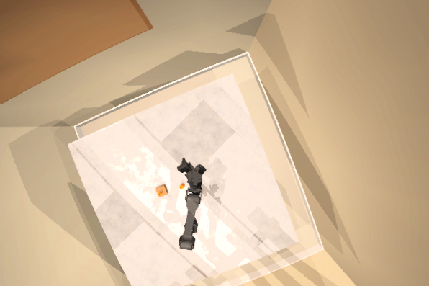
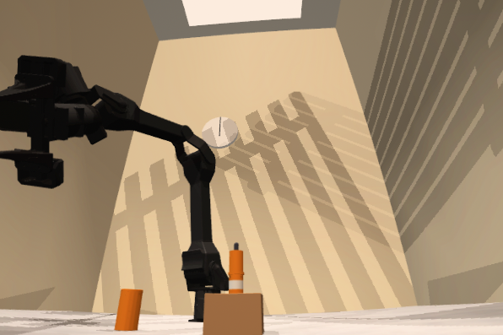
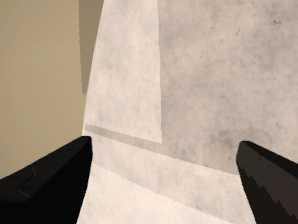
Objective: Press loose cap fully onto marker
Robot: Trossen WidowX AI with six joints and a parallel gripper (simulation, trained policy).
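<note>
Now: gripper tip 170 mm past the orange cap, 130 mm to the right of it and 180 mm above it. Also, from my gripper tip: brown holder block (150 mm behind, 270 mm to the left, 180 mm below).
</note>
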